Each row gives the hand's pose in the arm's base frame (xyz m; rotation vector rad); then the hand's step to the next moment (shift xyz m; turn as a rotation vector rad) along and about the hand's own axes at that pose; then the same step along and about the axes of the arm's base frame.
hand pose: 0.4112 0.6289 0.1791 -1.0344 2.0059 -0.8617
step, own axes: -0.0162 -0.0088 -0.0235 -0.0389 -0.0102 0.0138
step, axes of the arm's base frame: -0.0089 0.0154 0.0240 0.0318 0.0255 0.0120
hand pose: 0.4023 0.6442 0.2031 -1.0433 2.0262 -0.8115
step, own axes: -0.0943 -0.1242 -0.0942 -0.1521 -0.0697 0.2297
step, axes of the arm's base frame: 0.0150 0.0407 0.1770 0.2786 0.0492 -0.0272
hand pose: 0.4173 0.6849 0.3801 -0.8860 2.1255 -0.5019
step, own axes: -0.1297 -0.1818 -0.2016 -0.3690 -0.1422 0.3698
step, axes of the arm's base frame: -0.0177 -0.0167 0.2999 0.5192 0.1492 0.0361
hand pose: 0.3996 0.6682 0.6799 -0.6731 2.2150 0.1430
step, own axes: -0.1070 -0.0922 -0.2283 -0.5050 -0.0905 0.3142
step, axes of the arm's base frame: -0.0481 -0.1047 0.2425 0.5289 0.2332 0.1669
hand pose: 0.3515 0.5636 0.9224 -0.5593 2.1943 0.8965
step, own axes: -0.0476 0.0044 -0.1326 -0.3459 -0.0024 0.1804
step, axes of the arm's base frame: -0.0286 -0.0883 0.1061 0.3111 0.1740 0.1585
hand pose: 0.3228 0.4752 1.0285 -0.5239 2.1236 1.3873
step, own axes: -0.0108 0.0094 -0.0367 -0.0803 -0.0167 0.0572
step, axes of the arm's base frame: -0.0055 -0.0298 0.0252 0.0852 0.0481 0.0205
